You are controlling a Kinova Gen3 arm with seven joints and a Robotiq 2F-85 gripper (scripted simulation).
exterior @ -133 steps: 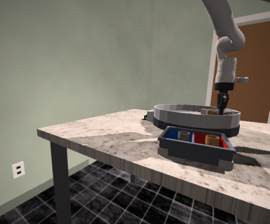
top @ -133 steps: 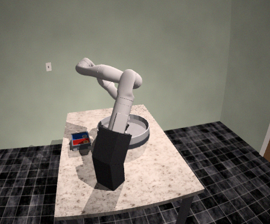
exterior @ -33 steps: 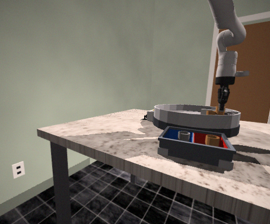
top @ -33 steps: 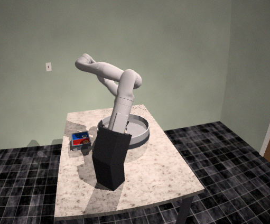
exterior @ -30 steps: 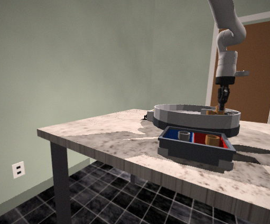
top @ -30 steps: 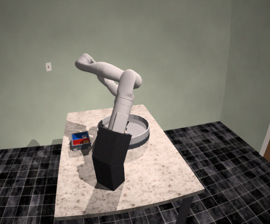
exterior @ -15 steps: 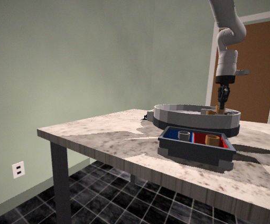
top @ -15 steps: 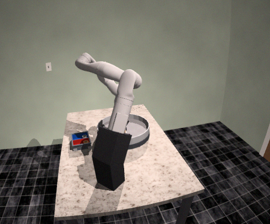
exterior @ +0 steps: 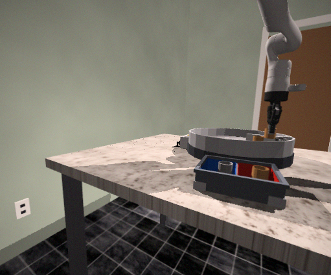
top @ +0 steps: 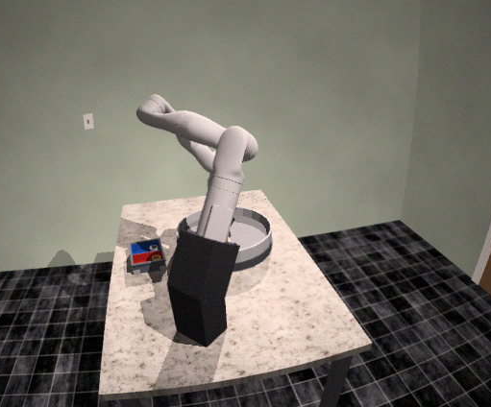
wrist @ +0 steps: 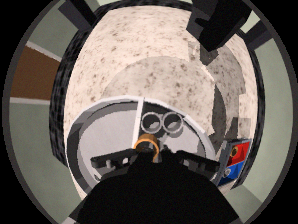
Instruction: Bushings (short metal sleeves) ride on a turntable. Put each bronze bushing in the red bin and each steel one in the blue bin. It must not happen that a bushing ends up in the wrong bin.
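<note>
The bin tray lies 300 mm to the left of my hand, 110 mm ahead of it and 100 mm below it. Round my hand: turntable (130 mm ahead, 70 mm below, 50 mm to the right).
</note>
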